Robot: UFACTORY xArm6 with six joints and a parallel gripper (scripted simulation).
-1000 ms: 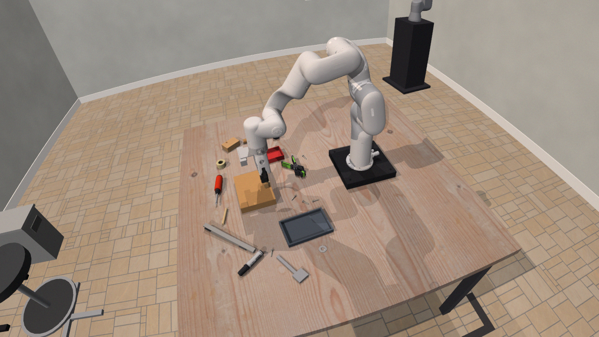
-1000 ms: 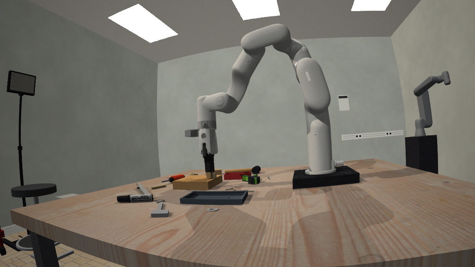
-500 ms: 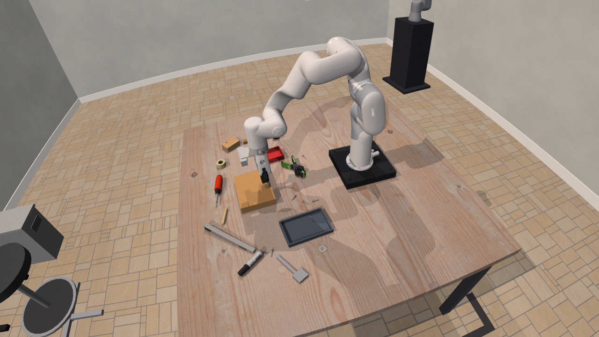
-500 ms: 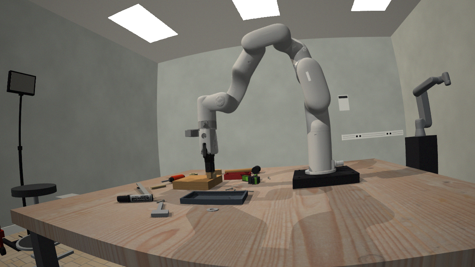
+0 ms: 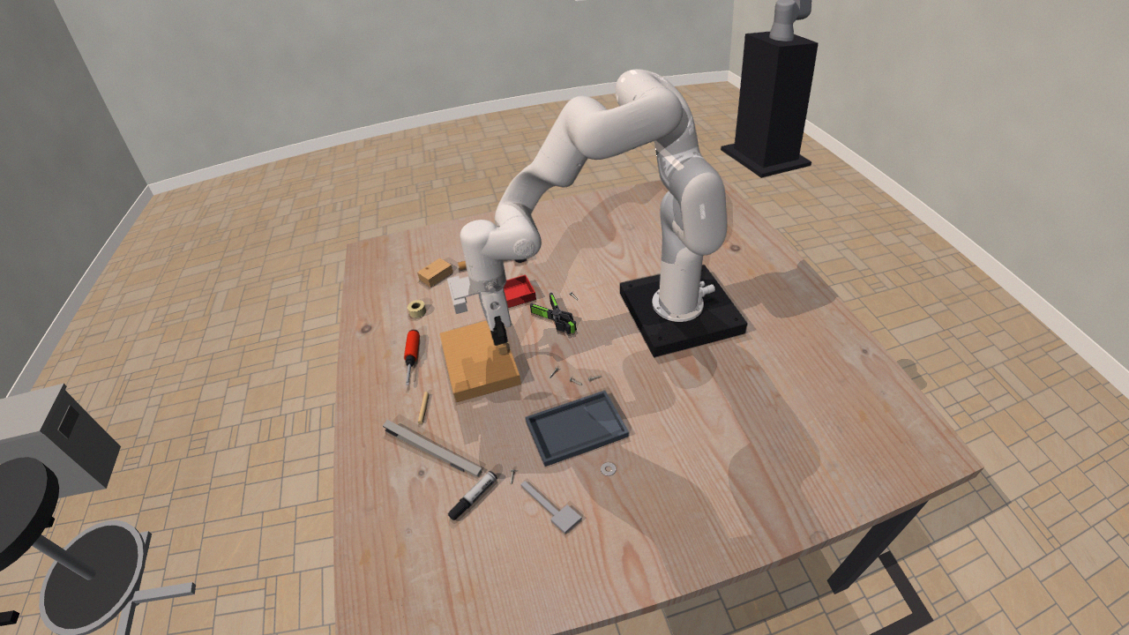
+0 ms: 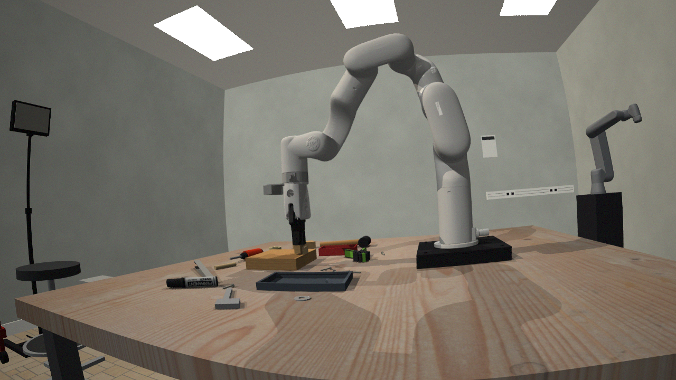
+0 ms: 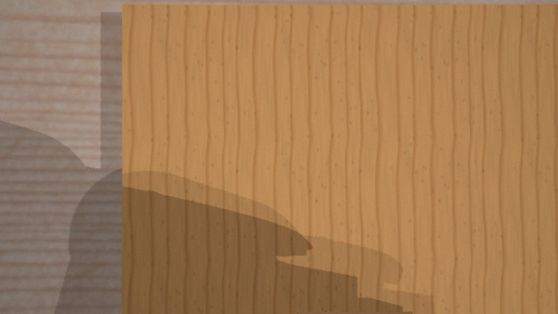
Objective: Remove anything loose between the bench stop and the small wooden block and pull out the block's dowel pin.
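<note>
Right now the dowel pin is 2 cm below my hand. Also, from my hand: small wooden block (3 cm below); red tray (8 cm behind, 20 cm to the right, 7 cm below); orange bench board (5 cm ahead, 1 cm to the right, 5 cm below).
</note>
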